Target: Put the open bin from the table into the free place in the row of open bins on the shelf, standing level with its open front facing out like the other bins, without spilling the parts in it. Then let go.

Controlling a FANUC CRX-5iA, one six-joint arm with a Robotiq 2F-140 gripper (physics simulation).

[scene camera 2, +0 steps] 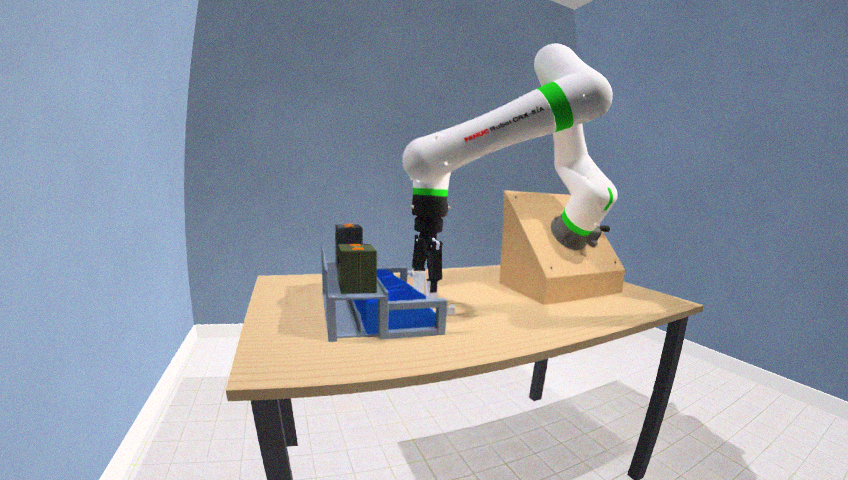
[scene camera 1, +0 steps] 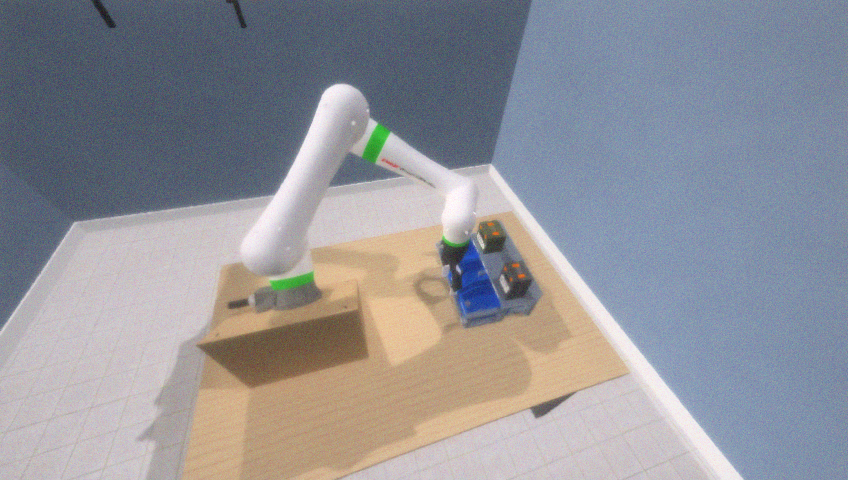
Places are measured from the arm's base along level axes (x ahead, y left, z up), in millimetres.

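Where they show: gripper, fingertip midpoint: (scene camera 1: 449, 284); arm's base, origin of the base link: (scene camera 2: 568, 234) (scene camera 1: 297, 301).
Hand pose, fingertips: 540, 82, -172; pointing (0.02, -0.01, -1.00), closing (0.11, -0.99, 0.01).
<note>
Each offset is from my fingertips to the centre of the thing, as dx, dy, dz. "spot": to the spot under its first point. Level surfaces: height alone.
A row of blue open bins (scene camera 1: 476, 280) (scene camera 2: 400, 292) fills the lower level of the grey shelf (scene camera 1: 530, 296) (scene camera 2: 384, 320) on the wooden table {dz -28} (scene camera 1: 414, 370) (scene camera 2: 474, 349). Their open fronts face the arm. No bin stands apart on the table top. My gripper (scene camera 1: 454, 275) (scene camera 2: 427, 285) is open and points straight down at the front edge of the row, near its middle. Its fingers hang close by a bin's front rim with nothing between them. I cannot tell whether they touch the rim. The parts in the bins are too small to make out.
Two dark green boxes {+199, +123, +122} (scene camera 1: 491, 235) {spot: +171, -140, +194} (scene camera 1: 514, 279) (scene camera 2: 356, 267) stand on the shelf's upper level behind the bins. The arm is mounted on a wooden wedge (scene camera 1: 283, 346) (scene camera 2: 552, 262) at the other side of the table. A wall runs close behind the shelf.
</note>
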